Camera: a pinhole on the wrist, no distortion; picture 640 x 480 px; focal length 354.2 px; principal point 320.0 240.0 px. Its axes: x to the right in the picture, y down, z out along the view. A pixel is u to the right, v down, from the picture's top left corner.
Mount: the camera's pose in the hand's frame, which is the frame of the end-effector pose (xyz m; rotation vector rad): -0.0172 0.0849 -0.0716 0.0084 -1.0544 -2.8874
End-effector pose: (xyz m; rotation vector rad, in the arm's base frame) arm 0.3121 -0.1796 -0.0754 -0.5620 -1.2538 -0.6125
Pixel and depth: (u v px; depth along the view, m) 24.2 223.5 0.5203
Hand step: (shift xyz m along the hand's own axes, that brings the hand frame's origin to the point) 0.4001 0.4666 0.3029
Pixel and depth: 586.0 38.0 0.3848
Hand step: -0.3299 0.4810 0.0867
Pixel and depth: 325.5 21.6 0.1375
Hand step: -0.0285 0.2379 -0.0210
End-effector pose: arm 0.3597 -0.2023 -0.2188 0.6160 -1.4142 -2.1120
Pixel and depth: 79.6 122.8 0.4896
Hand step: 0.2905 0.5452 0.1926
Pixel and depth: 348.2 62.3 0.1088
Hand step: -0.0323 0.1960 -0.0234
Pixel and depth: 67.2 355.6 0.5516
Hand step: 0.3711 0.3283 0.4591
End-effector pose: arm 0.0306 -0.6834 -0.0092 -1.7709 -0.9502 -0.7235
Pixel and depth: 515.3 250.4 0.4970
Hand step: -0.3038 0.3757 0.3229
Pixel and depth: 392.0 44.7 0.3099
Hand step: -0.0994 0.4105 0.0566
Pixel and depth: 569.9 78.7 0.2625
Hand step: -0.2168 0.3329 0.0556
